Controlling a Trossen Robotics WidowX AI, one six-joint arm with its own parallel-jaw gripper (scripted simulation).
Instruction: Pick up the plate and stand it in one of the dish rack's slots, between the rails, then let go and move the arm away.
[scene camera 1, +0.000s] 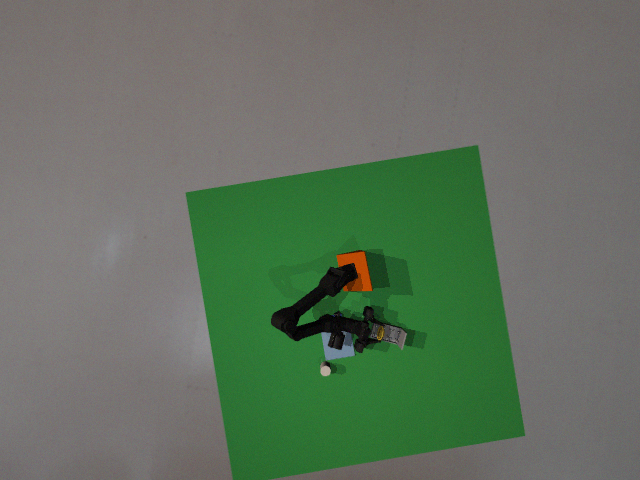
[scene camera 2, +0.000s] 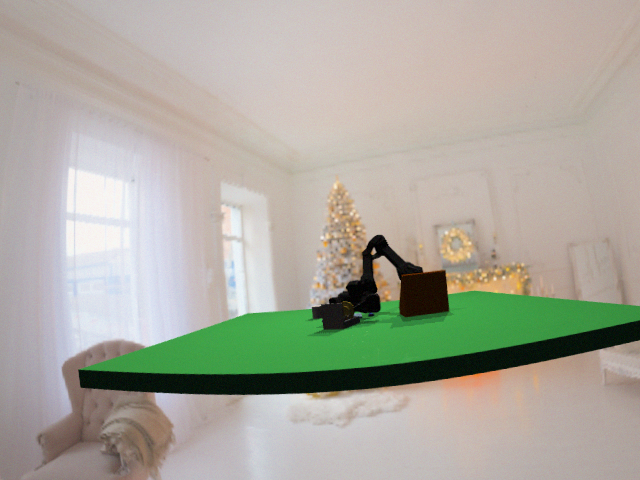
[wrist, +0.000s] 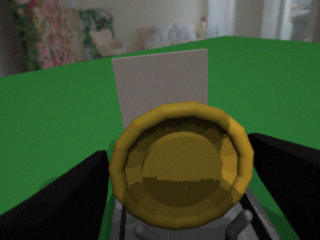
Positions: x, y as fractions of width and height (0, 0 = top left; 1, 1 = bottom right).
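Observation:
Scene camera 2 shows the gripper (scene camera 2: 0.54, 0.64), and scene camera 1 shows the gripper (scene camera 1: 0.60, 0.69) as well. A further view of the gripper (wrist: 0.56, 0.63) comes from the wrist, where a yellow plate (wrist: 0.59, 0.68) can be seen too. A dish rack (scene camera 2: 0.52, 0.66) is also part of the scene.

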